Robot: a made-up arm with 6 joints. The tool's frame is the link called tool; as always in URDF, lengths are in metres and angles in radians.
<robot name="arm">
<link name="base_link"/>
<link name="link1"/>
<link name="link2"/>
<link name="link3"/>
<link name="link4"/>
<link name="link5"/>
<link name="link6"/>
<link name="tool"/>
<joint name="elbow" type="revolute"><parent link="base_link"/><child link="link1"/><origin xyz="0 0 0.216"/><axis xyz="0 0 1"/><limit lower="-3.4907" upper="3.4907"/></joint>
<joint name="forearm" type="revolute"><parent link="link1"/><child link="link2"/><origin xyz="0 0 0"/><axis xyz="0 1 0"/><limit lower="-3.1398" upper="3.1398"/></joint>
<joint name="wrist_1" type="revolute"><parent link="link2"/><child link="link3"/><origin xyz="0 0 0.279"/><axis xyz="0 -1 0"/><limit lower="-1.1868" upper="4.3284"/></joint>
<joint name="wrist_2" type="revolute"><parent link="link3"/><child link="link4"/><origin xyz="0 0 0"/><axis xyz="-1 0 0"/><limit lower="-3.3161" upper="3.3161"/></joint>
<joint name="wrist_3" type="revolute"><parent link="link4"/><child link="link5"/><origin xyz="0.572 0 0"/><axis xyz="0 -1 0"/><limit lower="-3.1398" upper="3.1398"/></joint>
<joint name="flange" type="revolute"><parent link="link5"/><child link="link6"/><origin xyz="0 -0.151 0"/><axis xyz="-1 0 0"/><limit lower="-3.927" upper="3.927"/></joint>
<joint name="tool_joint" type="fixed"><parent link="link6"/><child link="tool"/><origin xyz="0 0 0"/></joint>
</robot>
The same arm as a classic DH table. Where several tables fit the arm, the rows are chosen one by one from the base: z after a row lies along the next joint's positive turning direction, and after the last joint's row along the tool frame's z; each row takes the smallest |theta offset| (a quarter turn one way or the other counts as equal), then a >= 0, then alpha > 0; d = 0 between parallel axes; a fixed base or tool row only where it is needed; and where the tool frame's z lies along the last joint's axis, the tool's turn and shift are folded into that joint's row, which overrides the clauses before.
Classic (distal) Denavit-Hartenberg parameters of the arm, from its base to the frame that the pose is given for. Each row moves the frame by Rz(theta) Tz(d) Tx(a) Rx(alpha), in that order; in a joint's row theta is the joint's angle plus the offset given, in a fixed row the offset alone. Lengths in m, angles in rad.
elbow: theta0 0  d 0.216  a 0  alpha -1.5708
forearm: theta0 -1.5708  d 0  a 0.279  alpha 3.1416
wrist_1: theta0 0  d 0  a 0  alpha -1.5708
wrist_2: theta0 0  d -0.572  a 0  alpha 1.5708
wrist_3: theta0 0  d 0.151  a 0  alpha -1.5708
flange: theta0 1.5708  d 0  a 0  alpha 1.5708
tool (fixed): theta0 -1.5708  d 0  a 0  alpha 0
Joint limits (rad, base to tool): -3.4907..3.4907 -3.1398..3.1398 -1.1868..4.3284 -3.3161..3.3161 -3.1398..3.1398 -3.927..3.927

